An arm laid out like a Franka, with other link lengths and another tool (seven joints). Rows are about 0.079 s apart.
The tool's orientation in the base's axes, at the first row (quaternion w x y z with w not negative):
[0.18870 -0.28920 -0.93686 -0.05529]
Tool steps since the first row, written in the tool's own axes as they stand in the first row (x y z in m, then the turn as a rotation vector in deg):
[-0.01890 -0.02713 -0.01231 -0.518 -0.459 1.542]
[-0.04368 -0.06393 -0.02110 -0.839 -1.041 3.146]
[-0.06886 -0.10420 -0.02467 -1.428 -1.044 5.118]
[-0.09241 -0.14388 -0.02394 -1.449 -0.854 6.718]
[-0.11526 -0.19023 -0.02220 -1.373 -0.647 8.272]
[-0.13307 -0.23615 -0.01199 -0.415 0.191 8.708]
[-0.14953 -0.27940 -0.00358 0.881 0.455 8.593]
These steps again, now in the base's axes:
[0.00308 -0.03489 0.00422 -0.360 -0.321 -1.620]
[0.00407 -0.08009 0.00298 -0.959 -0.628 -3.220]
[0.00173 -0.12726 -0.00321 -1.146 -0.518 -5.267]
[-0.00290 -0.17217 -0.01274 -1.538 -0.032 -6.752]
[-0.01214 -0.22202 -0.02290 -1.979 0.510 -8.158]
[-0.02770 -0.26709 -0.03893 -2.377 1.794 -8.196]
[-0.04221 -0.30962 -0.05280 -3.178 2.663 -7.591]

